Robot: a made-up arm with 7 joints. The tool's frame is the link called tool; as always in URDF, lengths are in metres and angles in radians. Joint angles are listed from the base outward. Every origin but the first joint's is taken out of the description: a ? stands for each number. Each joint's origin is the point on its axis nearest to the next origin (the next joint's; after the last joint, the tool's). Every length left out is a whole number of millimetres.
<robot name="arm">
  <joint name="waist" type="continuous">
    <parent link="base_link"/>
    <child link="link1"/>
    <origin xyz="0 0 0.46" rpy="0 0 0"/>
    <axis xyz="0 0 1"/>
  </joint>
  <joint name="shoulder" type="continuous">
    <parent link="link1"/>
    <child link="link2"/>
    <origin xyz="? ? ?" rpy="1.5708 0 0"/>
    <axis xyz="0 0 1"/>
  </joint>
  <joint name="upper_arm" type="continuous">
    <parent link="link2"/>
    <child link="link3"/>
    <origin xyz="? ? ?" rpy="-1.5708 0 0"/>
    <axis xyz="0 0 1"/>
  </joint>
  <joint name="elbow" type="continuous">
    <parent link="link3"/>
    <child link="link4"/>
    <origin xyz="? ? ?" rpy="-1.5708 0 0"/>
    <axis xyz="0 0 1"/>
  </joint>
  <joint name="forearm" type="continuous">
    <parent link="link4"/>
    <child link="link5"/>
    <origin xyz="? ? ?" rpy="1.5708 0 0"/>
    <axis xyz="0 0 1"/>
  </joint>
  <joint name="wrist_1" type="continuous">
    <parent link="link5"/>
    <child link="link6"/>
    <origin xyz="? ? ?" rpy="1.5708 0 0"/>
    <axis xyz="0 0 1"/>
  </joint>
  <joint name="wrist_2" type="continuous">
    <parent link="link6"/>
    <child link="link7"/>
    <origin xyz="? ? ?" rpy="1.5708 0 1.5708"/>
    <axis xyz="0 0 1"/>
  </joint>
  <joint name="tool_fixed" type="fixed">
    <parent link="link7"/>
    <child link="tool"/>
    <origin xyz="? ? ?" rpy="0 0 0"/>
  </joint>
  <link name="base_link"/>
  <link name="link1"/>
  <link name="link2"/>
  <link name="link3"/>
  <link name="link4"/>
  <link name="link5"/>
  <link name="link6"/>
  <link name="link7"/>
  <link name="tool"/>
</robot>
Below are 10 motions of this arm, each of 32 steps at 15 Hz.
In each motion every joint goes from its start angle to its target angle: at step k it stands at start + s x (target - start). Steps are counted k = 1, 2, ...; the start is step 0. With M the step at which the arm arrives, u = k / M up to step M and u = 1 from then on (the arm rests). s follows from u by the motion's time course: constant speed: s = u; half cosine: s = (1 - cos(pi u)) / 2; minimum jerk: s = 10 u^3 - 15 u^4 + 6 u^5.
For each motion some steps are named. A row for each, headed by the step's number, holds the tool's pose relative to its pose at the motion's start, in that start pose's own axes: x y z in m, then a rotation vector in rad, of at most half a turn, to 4 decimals.
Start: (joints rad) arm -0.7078 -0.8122 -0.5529 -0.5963 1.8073 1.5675 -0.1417
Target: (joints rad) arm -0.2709 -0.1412 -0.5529 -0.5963 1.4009 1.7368 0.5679
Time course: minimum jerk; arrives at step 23
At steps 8, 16, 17, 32:
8: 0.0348 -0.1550 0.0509 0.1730 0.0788 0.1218
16: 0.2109 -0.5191 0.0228 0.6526 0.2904 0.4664
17: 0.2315 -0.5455 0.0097 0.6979 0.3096 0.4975
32: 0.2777 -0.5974 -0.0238 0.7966 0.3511 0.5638

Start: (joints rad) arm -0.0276 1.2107 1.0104 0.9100 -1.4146 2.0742 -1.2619
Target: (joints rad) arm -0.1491 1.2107 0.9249 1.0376 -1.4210 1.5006 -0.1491
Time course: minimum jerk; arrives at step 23
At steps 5, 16, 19, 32:
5: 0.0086 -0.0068 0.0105 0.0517 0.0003 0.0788
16: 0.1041 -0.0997 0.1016 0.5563 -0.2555 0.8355
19: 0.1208 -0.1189 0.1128 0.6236 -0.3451 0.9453
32: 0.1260 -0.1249 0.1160 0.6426 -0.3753 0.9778

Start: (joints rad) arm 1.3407 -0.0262 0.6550 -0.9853 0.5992 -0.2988 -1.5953
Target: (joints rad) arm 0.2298 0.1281 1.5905 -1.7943 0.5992 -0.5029 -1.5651
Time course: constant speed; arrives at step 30
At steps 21, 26, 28, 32:
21: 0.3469 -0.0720 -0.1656 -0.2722 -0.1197 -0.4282
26: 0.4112 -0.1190 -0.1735 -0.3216 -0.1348 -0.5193
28: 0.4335 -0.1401 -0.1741 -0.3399 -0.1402 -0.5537
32: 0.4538 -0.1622 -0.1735 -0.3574 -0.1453 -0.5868

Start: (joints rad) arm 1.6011 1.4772 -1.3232 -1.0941 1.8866 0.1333 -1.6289
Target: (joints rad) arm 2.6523 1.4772 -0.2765 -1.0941 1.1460 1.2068 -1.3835
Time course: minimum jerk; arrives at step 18
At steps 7, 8, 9, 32:
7: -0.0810 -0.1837 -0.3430 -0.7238 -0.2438 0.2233
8: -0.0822 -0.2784 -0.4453 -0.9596 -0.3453 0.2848
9: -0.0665 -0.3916 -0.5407 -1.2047 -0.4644 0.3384
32: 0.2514 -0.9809 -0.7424 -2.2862 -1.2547 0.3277

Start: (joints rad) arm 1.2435 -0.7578 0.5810 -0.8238 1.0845 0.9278 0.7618
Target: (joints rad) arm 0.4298 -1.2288 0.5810 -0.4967 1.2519 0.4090 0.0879
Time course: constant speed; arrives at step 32
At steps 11, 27, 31, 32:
11: 0.1422 0.0113 -0.0855 -0.3355 0.0237 -0.3265
27: 0.3360 -0.1017 -0.3255 -0.7554 0.0724 -0.6640
31: 0.3672 -0.1535 -0.4027 -0.8420 0.0876 -0.7240
32: 0.3734 -0.1676 -0.4228 -0.8622 0.0916 -0.7377

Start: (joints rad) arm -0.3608 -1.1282 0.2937 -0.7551 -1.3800 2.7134 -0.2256
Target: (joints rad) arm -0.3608 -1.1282 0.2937 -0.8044 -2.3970 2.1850 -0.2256
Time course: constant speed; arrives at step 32
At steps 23, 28, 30, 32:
23: 0.0256 -0.0783 0.0877 0.6463 -0.2302 -0.4553
28: 0.0249 -0.1036 0.0954 0.7645 -0.2784 -0.5843
30: 0.0238 -0.1140 0.0972 0.8091 -0.2969 -0.6387
32: 0.0223 -0.1243 0.0983 0.8522 -0.3150 -0.6947

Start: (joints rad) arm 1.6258 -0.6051 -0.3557 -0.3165 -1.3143 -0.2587 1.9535
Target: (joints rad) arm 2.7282 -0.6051 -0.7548 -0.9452 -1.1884 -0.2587 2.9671
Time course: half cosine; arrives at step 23
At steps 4, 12, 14, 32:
4: 0.0310 0.0033 -0.0383 0.0108 -0.0813 0.1101
12: 0.2913 0.0415 -0.1810 -0.1186 -0.6098 0.8164
14: 0.3757 0.0585 -0.1855 -0.2225 -0.7558 1.0167
32: 0.5706 0.1138 -0.1256 -0.6203 -1.0733 1.4868

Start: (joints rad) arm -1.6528 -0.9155 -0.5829 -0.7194 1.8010 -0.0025 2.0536
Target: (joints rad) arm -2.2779 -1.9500 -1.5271 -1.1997 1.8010 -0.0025 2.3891
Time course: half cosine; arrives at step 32
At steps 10, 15, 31, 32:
10: 0.2530 0.0548 0.0602 -0.0875 0.2376 0.2719
15: 0.5016 0.1909 0.1061 -0.2172 0.4273 0.5574
31: 0.8397 0.7671 0.2303 -0.6712 0.5801 1.1967
32: 0.8400 0.7699 0.2311 -0.6736 0.5796 1.1992

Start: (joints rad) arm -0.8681 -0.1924 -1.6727 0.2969 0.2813 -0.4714 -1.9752
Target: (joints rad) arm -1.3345 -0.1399 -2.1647 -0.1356 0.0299 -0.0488 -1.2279
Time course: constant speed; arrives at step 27
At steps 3, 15, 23, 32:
3: -0.0222 -0.0213 -0.0323 -0.0481 -0.1321 0.1581
15: -0.0328 -0.0969 -0.1547 -0.3100 -0.6797 0.6911
23: 0.0160 -0.1213 -0.2073 -0.5502 -1.0553 0.9227
32: 0.0497 -0.1228 -0.2188 -0.6886 -1.2416 0.9886

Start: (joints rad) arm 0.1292 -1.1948 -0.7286 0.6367 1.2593 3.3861 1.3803
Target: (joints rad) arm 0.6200 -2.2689 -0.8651 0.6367 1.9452 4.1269 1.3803
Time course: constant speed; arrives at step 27
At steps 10, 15, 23, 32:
10: 0.1004 -0.1116 -0.3456 -0.0546 -0.0524 -0.0965
15: 0.1843 -0.2006 -0.4788 -0.0500 -0.1163 -0.1445
23: 0.3620 -0.3567 -0.6188 0.0078 -0.2639 -0.1980
32: 0.4670 -0.4298 -0.6519 0.0610 -0.3539 -0.2069

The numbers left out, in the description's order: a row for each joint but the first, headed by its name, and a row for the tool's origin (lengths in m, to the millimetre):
shoulder: 0 -0.08 0
upper_arm: 0 0.51 0
elbow: 0.03 0.08 0
forearm: -0.03 -0.45 0
wrist_1: 0 -0.11 0
wrist_2: 0.02 0.12 0
tool: 0 0 0

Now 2 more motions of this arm.
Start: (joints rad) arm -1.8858 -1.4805 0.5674 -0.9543 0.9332 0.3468 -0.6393
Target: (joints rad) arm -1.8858 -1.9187 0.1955 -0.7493 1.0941 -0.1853 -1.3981
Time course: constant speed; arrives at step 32
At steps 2, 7, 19, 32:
2: -0.0279 0.0090 0.0130 0.0216 -0.0631 -0.0307
7: -0.1027 0.0294 0.0411 0.0904 -0.2139 -0.1007
19: -0.3072 0.0630 0.0789 0.3360 -0.5208 -0.2234
32: -0.5516 0.0656 0.0645 0.7029 -0.7300 -0.2699

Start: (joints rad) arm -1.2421 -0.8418 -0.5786 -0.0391 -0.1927 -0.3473 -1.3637
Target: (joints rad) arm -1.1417 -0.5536 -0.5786 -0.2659 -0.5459 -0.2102 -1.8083
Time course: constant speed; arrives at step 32
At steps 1, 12, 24, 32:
1: -0.0069 -0.0027 -0.0134 -0.0202 -0.0025 -0.0051
12: -0.0872 -0.0464 -0.1531 -0.2328 -0.0474 -0.0497
24: -0.1825 -0.1214 -0.2860 -0.4395 -0.1301 -0.0732
32: -0.2486 -0.1854 -0.3607 -0.5583 -0.2022 -0.0729

